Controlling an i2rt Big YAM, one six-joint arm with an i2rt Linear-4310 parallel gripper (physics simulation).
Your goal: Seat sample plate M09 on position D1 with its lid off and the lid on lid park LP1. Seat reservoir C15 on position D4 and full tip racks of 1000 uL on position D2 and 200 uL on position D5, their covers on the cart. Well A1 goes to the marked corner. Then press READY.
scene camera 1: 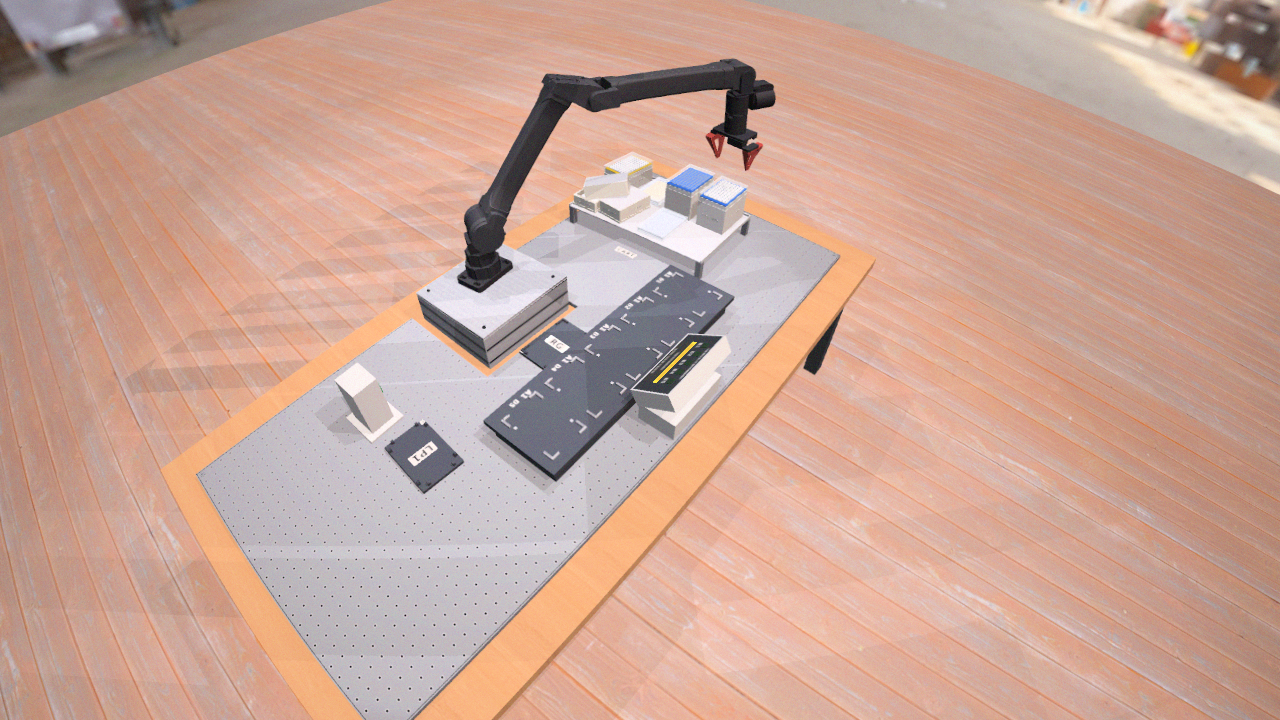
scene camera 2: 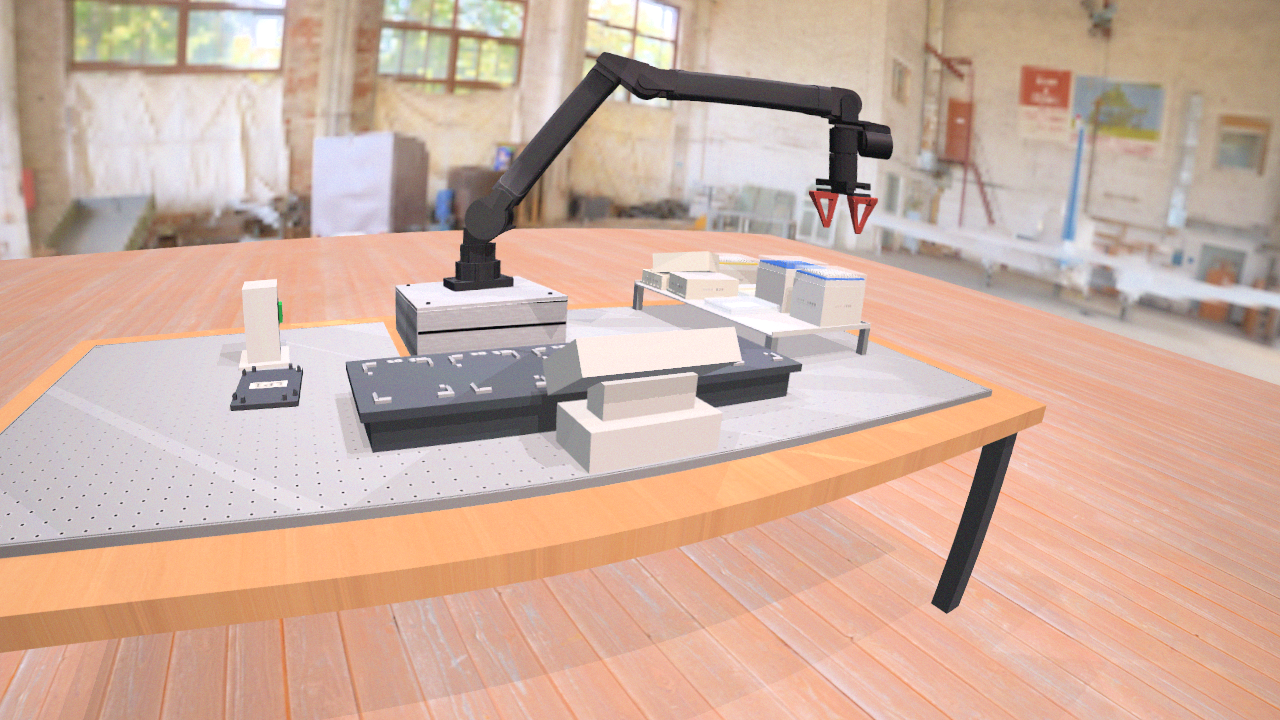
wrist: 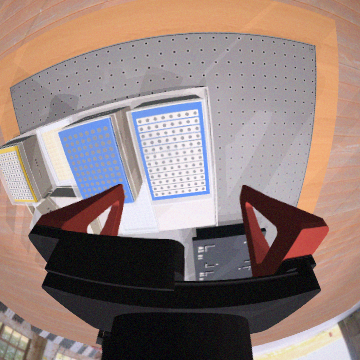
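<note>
My gripper (scene camera 1: 733, 162) (scene camera 2: 844, 229) (wrist: 181, 190) is open and empty, high above the right end of the white cart (scene camera 1: 700, 243) (wrist: 185, 217). On the cart stand a blue rack with white tops (scene camera 1: 718, 216) (scene camera 2: 827, 298) (wrist: 172, 150), a blue rack with grey holes (scene camera 1: 690, 179) (wrist: 92, 155) and a yellow-edged rack (scene camera 1: 629, 167) (wrist: 17, 172). A pale flat plate (scene camera 1: 662, 222) and a cream-welled plate (wrist: 54, 152) lie there too. The dark deck (scene camera 1: 537, 420) (scene camera 2: 393, 385) bears no labware on its visible positions. Lid park LP1 (scene camera 1: 407, 440) (scene camera 2: 246, 397) is bare. Labware codes are unreadable.
Pale boxes (scene camera 1: 623, 205) (scene camera 2: 704, 284) sit on the cart's left, one tilted over others. A console (scene camera 1: 684, 367) (scene camera 2: 662, 353) stands at the deck's front edge, hiding part of it. A white post (scene camera 1: 365, 398) (scene camera 2: 261, 322) with a green button (scene camera 2: 280, 311) stands beside LP1.
</note>
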